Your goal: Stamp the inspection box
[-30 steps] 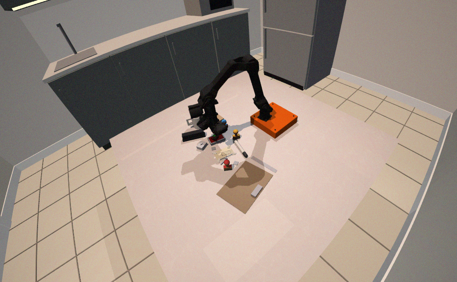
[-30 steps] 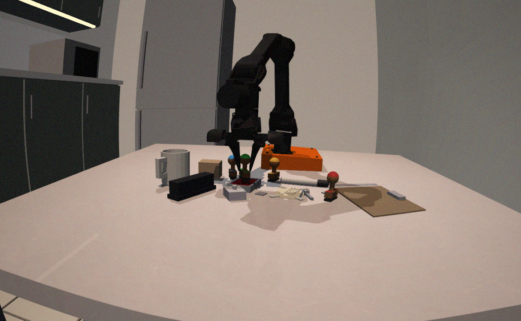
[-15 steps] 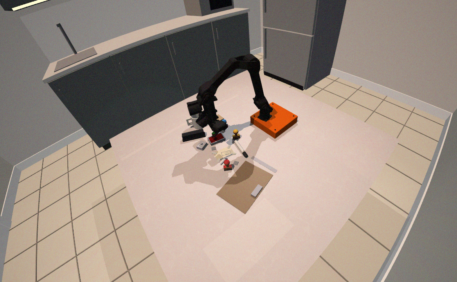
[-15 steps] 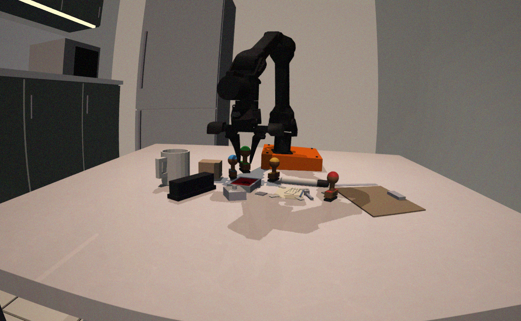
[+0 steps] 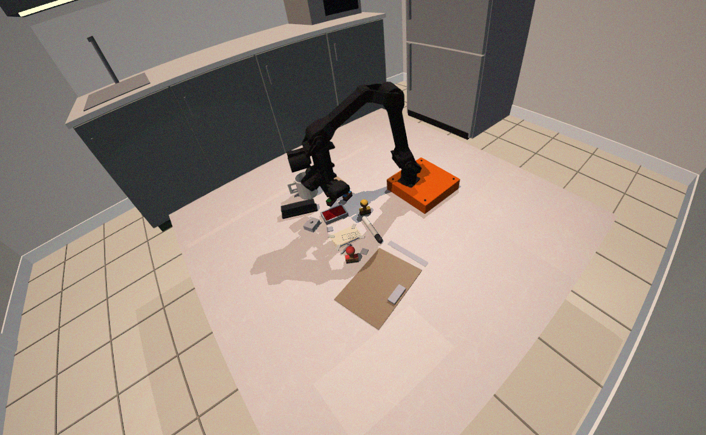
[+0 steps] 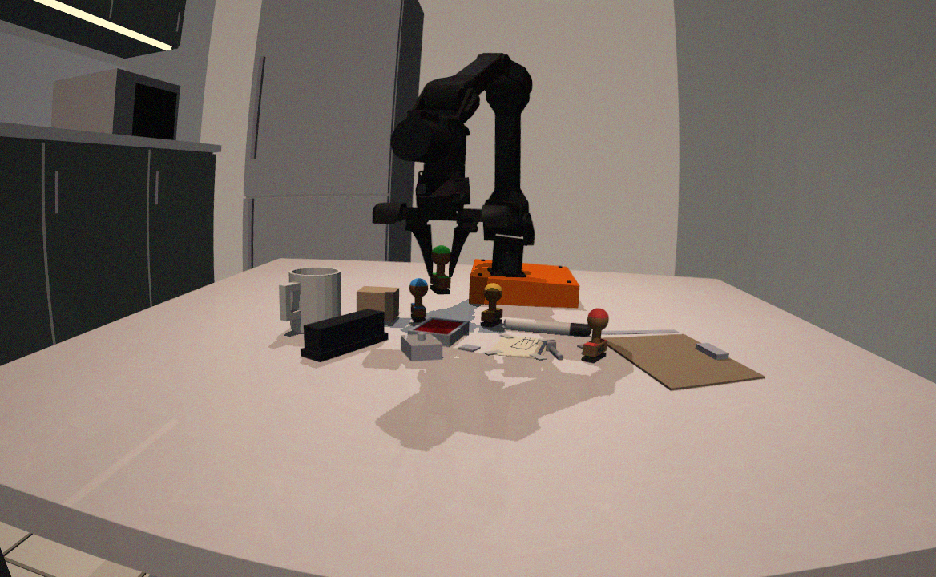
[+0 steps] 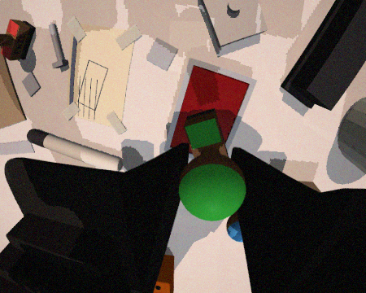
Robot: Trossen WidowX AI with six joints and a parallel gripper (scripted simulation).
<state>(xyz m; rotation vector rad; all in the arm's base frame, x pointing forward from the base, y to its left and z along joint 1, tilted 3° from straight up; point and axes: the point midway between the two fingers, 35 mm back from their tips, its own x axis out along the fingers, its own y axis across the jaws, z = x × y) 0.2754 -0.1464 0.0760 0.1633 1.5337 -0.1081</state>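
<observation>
The cream card is 11 cm to the left of my gripper tip, 9 cm below it and 5 cm ahead of it. Round my gripper tip: red ink pad: 8 cm below; green-knobbed stamp: right at my gripper tip; small grey block: 9 cm ahead, 7 cm below, 3 cm to the right.
</observation>
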